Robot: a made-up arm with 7 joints.
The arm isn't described. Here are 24 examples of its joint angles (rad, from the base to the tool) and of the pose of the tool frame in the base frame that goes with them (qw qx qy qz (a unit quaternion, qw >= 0); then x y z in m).
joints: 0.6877 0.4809 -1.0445 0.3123 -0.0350 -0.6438 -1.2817
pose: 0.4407 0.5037 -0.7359 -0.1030 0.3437 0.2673 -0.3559
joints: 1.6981 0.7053 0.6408 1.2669 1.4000 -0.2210 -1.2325
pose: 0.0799 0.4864 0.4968 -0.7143 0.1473 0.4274 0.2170
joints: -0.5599 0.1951 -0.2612 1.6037 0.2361 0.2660 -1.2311
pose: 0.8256 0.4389 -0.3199 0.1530 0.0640 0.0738 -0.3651
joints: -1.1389 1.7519 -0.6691 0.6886 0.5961 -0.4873 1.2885
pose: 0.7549 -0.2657 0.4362 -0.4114 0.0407 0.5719 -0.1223
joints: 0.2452 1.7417 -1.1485 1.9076 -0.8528 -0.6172 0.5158
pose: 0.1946 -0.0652 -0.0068 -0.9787 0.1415 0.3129 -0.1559
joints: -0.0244 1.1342 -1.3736 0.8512 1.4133 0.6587 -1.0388
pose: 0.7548 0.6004 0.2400 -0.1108 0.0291 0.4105 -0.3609
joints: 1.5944 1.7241 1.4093 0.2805 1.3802 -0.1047 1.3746
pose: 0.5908 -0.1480 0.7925 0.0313 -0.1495 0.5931 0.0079
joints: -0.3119 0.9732 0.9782 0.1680 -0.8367 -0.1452 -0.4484
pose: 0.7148 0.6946 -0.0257 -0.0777 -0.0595 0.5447 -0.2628
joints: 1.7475 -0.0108 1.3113 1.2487 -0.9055 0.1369 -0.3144
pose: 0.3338 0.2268 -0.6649 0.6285 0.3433 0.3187 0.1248
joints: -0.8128 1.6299 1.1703 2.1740 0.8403 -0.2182 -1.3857
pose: 0.2064 0.2547 -0.9281 0.1765 0.2036 0.2055 0.0791
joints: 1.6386 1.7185 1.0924 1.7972 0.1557 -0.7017 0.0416
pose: 0.6349 -0.6921 0.3431 -0.0100 -0.2593 0.2702 0.0980
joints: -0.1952 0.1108 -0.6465 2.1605 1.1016 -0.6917 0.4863
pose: 0.1966 -0.6207 -0.7389 0.1737 0.1388 -0.0262 -0.1768
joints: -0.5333 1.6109 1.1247 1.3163 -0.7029 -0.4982 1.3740
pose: 0.5940 0.4193 0.0749 -0.6825 0.2133 0.4184 0.1503
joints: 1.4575 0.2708 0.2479 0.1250 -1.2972 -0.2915 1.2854
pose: 0.6960 -0.0097 -0.3120 -0.6466 0.5098 0.2366 -0.0267
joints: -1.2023 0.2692 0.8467 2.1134 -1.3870 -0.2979 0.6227
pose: 0.6125 0.3180 0.0586 -0.7214 -0.0354 0.2840 -0.1700
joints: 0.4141 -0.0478 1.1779 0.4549 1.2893 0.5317 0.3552
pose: 0.2505 -0.4911 -0.3247 0.7685 0.2453 0.1670 -0.4507
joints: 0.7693 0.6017 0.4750 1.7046 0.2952 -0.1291 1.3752
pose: 0.2718 0.0724 -0.7957 -0.5364 0.2555 0.3198 0.0618
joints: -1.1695 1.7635 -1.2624 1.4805 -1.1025 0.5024 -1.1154
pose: 0.1363 -0.0807 -0.3133 -0.9364 -0.1373 0.4273 -0.1426
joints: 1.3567 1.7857 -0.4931 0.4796 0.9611 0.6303 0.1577
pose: 0.5925 0.2993 -0.5628 0.4926 -0.0292 0.5914 0.1133
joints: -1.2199 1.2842 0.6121 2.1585 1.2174 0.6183 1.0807
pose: 0.7641 -0.5714 -0.1079 -0.2793 0.1354 0.2498 -0.1368
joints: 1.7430 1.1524 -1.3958 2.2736 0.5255 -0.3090 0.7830
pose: 0.0677 -0.0600 -0.5071 -0.8571 0.2120 0.1089 0.0715
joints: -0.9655 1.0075 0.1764 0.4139 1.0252 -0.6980 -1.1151
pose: 0.4111 0.8501 -0.2608 0.2006 -0.1540 0.5290 -0.2303
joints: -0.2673 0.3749 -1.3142 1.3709 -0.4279 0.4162 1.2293
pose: 0.4692 -0.4806 0.2038 -0.7123 -0.0423 -0.0200 -0.3964
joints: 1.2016 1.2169 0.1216 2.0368 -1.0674 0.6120 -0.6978
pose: 0.3211 -0.8170 0.3768 -0.2957 0.1098 0.2472 0.2019
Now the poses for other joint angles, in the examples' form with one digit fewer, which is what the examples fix.
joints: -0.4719 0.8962 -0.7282 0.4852 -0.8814 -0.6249 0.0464
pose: 0.601 -0.134 0.059 -0.786 -0.092 0.430 -0.376
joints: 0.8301 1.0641 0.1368 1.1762 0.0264 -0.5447 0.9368
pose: 0.406 0.326 -0.678 -0.519 0.272 0.430 0.070
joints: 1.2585 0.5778 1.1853 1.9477 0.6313 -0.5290 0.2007
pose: 0.500 -0.275 0.791 -0.220 0.057 0.372 0.076
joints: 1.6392 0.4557 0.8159 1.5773 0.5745 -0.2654 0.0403
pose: 0.348 0.012 0.878 -0.330 0.152 0.376 0.187
